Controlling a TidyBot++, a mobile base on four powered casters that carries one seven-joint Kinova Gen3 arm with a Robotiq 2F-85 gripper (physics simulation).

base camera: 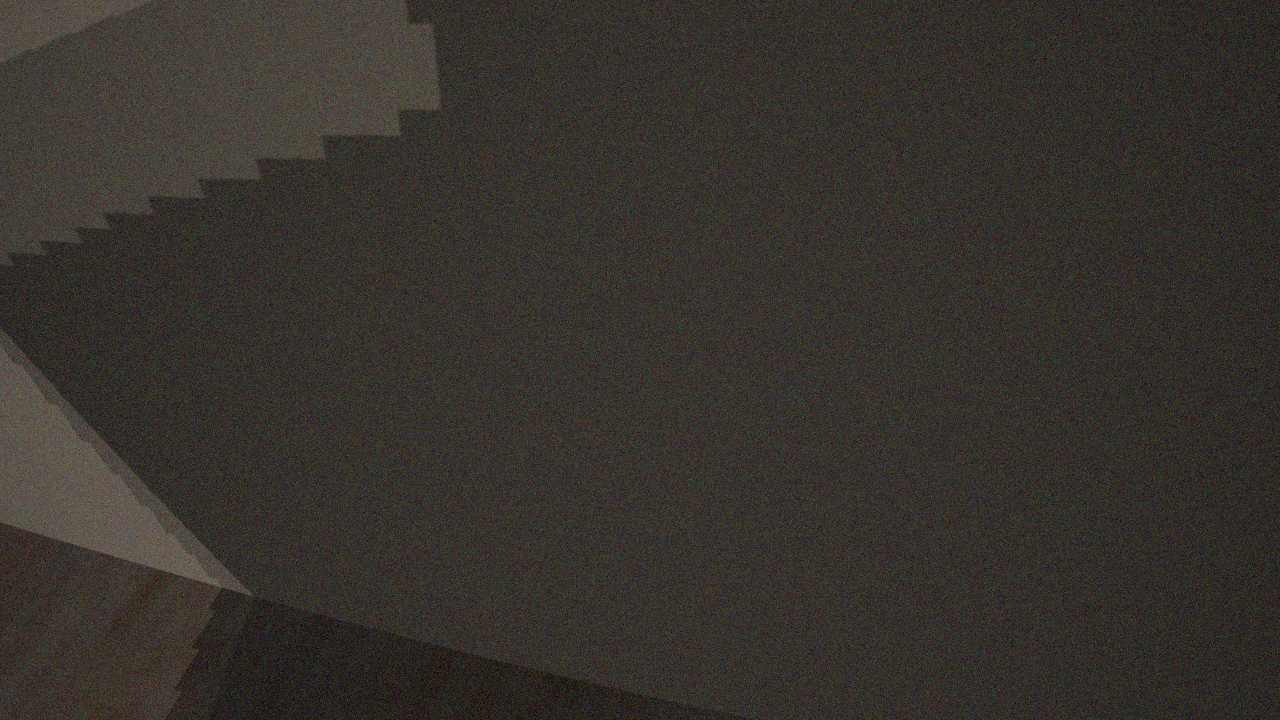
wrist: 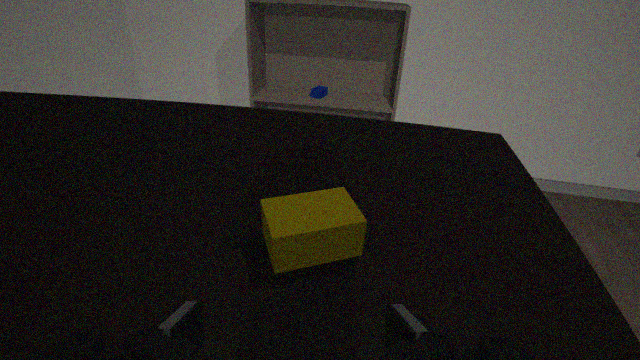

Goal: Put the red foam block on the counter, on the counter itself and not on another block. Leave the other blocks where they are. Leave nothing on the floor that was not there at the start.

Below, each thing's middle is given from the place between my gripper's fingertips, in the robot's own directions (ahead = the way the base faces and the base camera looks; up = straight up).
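Looking at the yellow block (wrist: 301, 230), I find my gripper 2 cm to the left of it and 16 cm short of it, and also 8 cm above it.
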